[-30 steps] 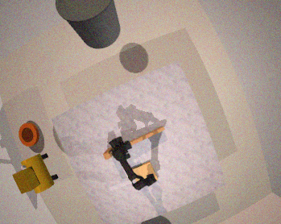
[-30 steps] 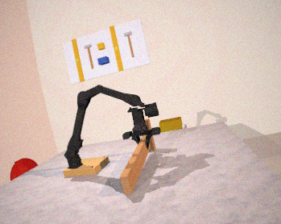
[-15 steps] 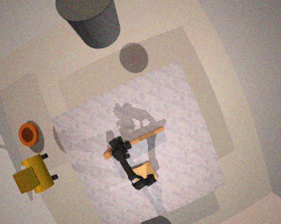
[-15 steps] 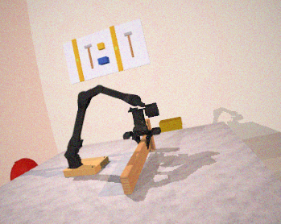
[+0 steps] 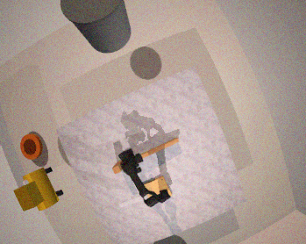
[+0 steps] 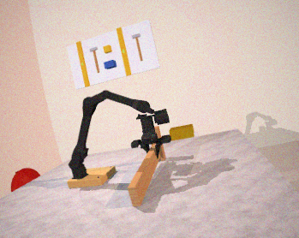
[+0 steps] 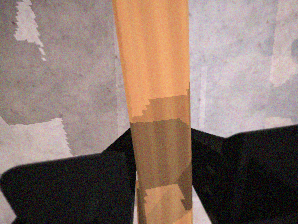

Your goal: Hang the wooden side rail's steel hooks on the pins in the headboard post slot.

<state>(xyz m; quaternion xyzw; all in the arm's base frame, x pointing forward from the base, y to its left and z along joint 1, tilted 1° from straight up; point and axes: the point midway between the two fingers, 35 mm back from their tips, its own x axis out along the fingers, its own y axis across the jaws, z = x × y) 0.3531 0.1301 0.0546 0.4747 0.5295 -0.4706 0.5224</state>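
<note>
Now: gripper tip 12 cm to the right of the wooden headboard post, 4 cm below it and 1 cm past it.
</note>
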